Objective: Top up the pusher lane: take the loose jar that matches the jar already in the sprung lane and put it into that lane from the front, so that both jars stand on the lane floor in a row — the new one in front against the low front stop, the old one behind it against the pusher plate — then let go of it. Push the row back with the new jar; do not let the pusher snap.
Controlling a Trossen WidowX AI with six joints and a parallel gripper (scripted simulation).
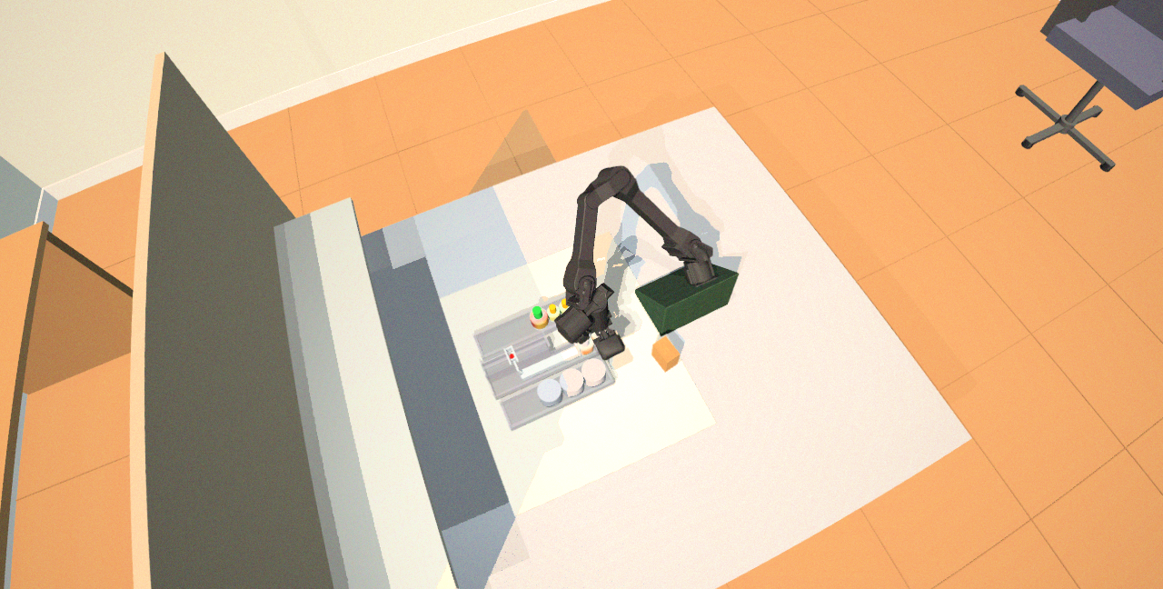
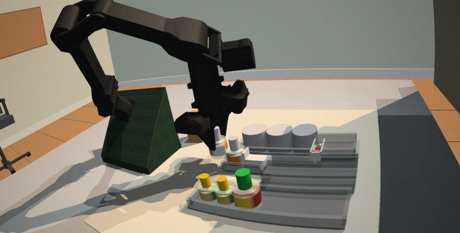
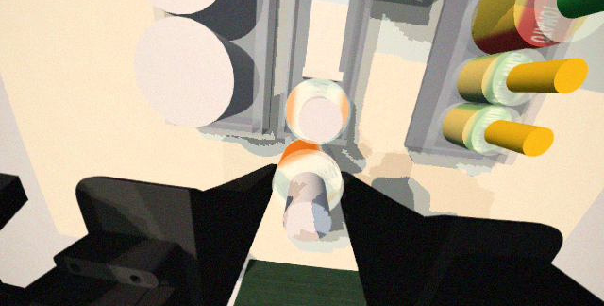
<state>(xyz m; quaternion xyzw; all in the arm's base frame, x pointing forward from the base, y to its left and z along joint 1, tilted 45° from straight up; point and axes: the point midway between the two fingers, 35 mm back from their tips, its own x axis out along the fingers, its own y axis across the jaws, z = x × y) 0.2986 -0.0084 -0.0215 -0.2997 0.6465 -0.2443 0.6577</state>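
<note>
The sprung lane is 190 mm ahead of my gripper tip, 10 mm to the right of it and 30 mm below it. Also, from my gripper tip: pusher plate (150 mm ahead, 20 mm to the right).
</note>
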